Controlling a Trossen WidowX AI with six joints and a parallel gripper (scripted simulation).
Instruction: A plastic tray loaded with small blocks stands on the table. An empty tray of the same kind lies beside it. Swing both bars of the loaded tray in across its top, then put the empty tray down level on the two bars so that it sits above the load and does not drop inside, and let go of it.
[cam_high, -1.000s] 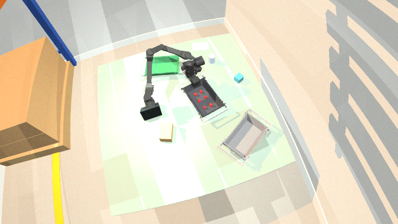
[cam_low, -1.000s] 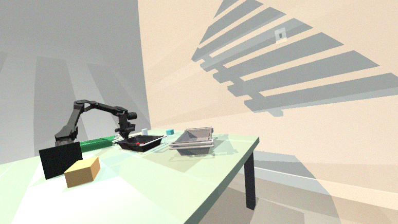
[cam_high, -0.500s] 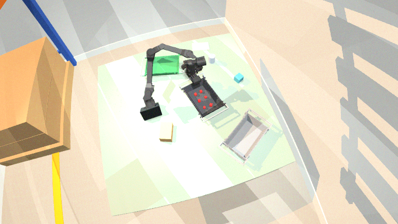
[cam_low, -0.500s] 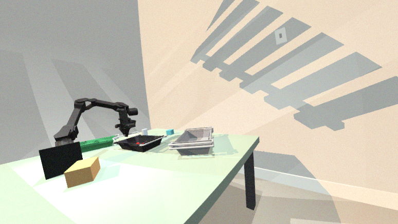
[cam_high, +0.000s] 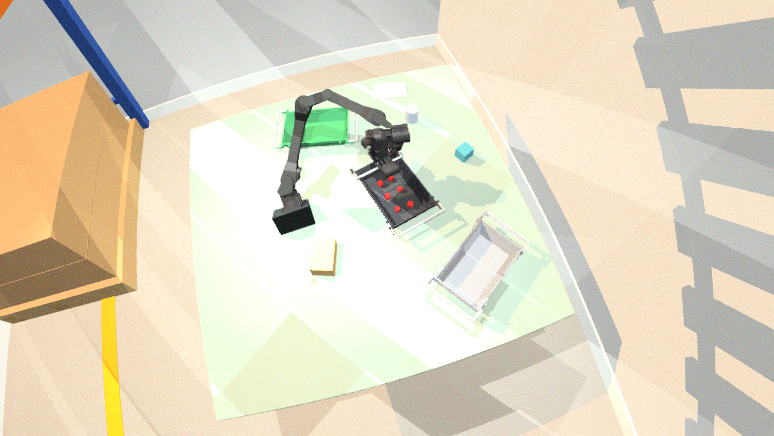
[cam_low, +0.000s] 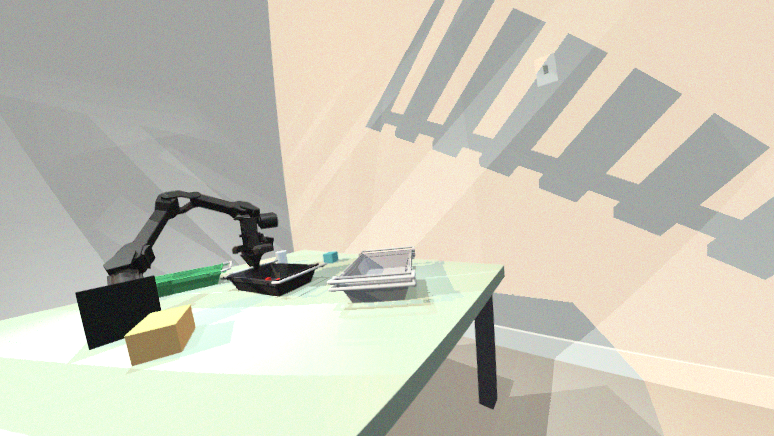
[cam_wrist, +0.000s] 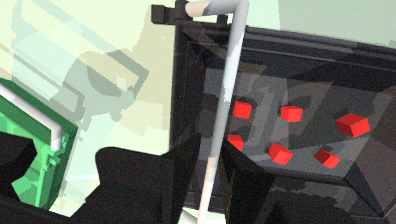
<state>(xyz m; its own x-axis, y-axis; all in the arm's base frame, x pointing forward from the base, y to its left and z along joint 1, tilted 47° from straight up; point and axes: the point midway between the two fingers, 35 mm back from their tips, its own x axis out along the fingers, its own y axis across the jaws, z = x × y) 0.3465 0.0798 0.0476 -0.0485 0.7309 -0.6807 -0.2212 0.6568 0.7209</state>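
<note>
The green tray is 19 cm behind my gripper tip, 29 cm to the left of it and 1 cm below it. The rest, counted from my gripper tip: grey cylinder: 21 cm ahead, 24 cm to the left, 2 cm below; then tan block: 29 cm behind, 27 cm to the right, 2 cm below; then teal cube: 35 cm ahead, 1 cm to the right, 3 cm below.
</note>
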